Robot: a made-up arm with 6 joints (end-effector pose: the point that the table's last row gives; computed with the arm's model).
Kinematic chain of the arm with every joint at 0, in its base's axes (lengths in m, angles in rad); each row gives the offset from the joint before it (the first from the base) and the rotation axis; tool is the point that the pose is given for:
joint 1: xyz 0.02 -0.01 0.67 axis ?
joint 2: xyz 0 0.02 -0.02 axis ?
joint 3: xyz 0 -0.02 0.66 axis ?
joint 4: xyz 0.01 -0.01 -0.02 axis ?
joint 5: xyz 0.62 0 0.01 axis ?
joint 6: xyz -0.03 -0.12 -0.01 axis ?
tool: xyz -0.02 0 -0.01
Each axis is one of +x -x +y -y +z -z.
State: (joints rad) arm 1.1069 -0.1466 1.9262 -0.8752 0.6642 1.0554
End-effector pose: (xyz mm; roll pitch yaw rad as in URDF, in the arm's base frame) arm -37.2 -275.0 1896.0 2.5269 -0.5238 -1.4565
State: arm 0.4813 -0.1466 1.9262 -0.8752 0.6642 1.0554
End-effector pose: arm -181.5 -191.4 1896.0 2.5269 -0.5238 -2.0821
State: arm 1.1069 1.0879 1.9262 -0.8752 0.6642 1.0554
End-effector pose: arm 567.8 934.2 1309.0 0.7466 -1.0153 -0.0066
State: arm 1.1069 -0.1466 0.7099 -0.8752 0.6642 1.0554
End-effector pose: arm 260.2 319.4 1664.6 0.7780 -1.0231 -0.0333
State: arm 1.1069 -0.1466 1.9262 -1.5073 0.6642 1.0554
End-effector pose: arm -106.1 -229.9 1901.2 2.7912 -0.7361 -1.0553
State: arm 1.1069 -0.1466 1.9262 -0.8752 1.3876 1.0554
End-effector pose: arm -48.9 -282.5 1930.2 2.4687 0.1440 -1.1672
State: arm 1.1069 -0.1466 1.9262 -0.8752 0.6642 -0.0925
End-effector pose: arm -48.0 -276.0 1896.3 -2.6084 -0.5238 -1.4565
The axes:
joint 1: +z
joint 2: +y
joint 3: -y
joint 4: -x
joint 5: -y
joint 6: -x

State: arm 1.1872 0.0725 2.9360 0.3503 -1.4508 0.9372
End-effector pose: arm -86.6 -569.2 1400.1 0.1713 -1.1932 0.0085
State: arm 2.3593 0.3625 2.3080 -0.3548 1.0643 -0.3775
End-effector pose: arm 22.5 134.3 1883.4 -2.6351 -0.1519 -0.4699
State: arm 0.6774 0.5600 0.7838 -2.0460 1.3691 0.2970
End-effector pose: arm 744.9 681.4 1244.1 1.6139 0.4035 -0.5671
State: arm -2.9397 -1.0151 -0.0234 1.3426 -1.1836 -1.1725
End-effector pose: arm 333.0 39.1 1553.3 0.5970 -0.2028 2.1733
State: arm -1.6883 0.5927 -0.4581 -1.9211 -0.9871 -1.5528
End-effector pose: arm -59.1 -547.5 612.8 -2.1072 0.3426 -0.7054
